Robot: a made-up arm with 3 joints.
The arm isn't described. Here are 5 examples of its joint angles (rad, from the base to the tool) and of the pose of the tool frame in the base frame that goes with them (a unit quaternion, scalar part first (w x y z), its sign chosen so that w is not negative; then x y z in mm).
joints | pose
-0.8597 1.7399 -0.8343 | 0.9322 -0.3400 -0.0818 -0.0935 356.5 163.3 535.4
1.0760 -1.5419 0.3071 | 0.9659 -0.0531 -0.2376 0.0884 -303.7 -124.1 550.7
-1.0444 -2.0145 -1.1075 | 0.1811 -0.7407 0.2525 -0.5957 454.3 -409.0 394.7
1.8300 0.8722 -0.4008 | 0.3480 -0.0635 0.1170 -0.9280 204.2 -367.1 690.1
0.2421 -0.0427 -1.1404 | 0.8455 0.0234 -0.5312 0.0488 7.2 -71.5 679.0
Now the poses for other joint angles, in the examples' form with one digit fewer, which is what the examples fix.
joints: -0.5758 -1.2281 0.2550
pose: 0.694 0.120 -0.151 0.694 52 -504 609
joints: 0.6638 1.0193 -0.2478
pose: 0.738 -0.093 0.165 -0.647 392 -194 675
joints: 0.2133 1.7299 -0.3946
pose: 0.676 -0.237 0.254 -0.649 519 -229 547
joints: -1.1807 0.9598 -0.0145
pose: 0.955 -0.213 0.116 0.173 85 134 686
